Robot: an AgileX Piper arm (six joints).
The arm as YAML. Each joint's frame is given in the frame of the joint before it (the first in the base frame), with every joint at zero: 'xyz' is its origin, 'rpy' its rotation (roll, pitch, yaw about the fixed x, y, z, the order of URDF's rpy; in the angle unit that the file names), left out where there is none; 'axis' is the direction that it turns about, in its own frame. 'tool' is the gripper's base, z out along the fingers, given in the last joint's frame.
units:
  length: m
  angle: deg
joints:
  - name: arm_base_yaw
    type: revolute
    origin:
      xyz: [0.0, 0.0, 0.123]
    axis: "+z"
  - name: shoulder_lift
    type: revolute
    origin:
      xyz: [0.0, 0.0, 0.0]
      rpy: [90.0, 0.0, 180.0]
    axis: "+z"
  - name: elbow
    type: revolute
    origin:
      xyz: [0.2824, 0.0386, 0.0]
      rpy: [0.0, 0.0, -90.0]
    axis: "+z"
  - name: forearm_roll
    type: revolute
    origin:
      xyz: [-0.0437, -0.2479, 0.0]
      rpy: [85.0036, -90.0, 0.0]
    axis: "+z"
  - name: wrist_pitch
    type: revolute
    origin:
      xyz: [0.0, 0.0, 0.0]
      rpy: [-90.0, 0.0, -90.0]
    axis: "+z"
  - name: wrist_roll
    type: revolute
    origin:
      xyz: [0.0, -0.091, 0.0]
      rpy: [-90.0, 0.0, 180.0]
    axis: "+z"
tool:
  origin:
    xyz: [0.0, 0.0, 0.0]
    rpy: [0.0, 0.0, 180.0]
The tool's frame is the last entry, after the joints.
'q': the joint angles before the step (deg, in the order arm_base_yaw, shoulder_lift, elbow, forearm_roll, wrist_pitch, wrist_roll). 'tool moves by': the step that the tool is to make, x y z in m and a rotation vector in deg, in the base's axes. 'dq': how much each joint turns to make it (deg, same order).
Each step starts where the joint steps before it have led.
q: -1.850, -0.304, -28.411, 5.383, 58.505, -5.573
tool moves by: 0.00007, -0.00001, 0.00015, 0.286, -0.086, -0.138
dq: 0.000, 0.001, 0.000, 0.000, -0.103, 0.312
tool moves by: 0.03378, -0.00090, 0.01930, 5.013, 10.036, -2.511
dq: -0.004, 14.175, -4.478, 0.139, 0.077, 5.257
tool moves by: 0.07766, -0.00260, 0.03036, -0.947, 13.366, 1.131
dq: -0.002, 24.942, -11.268, -0.050, -0.200, -1.776
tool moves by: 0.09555, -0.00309, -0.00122, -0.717, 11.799, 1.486
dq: 0.007, 24.230, -12.162, -0.005, -0.147, -1.854
